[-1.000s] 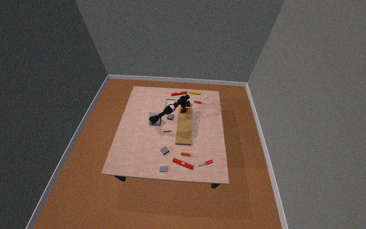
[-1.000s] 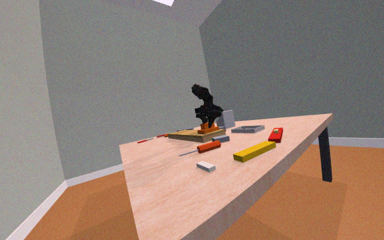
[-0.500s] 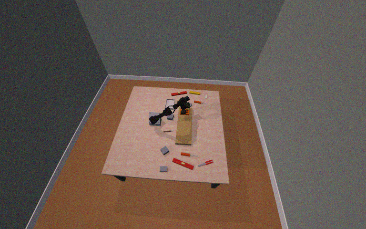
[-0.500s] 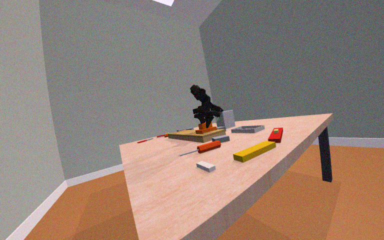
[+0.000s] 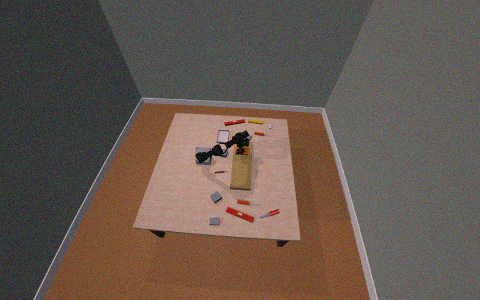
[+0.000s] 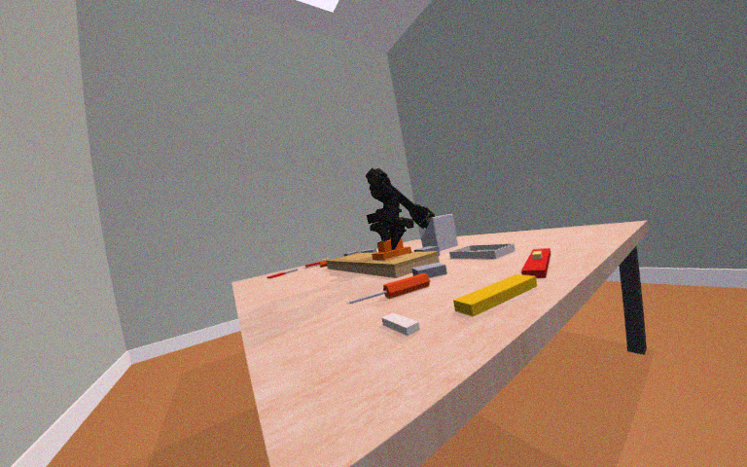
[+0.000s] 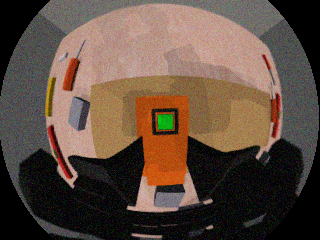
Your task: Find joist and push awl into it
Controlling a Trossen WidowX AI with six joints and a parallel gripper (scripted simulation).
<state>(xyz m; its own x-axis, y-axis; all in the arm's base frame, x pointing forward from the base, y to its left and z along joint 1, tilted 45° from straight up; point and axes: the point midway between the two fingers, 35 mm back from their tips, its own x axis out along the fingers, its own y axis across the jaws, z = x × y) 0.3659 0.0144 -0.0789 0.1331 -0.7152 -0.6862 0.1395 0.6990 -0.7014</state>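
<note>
Now: the grey tray 230 mm to the left of my gripper tip, 190 mm behind it and 50 mm below it. Round my gripper tip: square indicator (30 mm above, 20 mm ahead); stud finder (20 mm above, 10 mm ahead); awl (200 mm behind, 190 mm to the right, 60 mm below).
</note>
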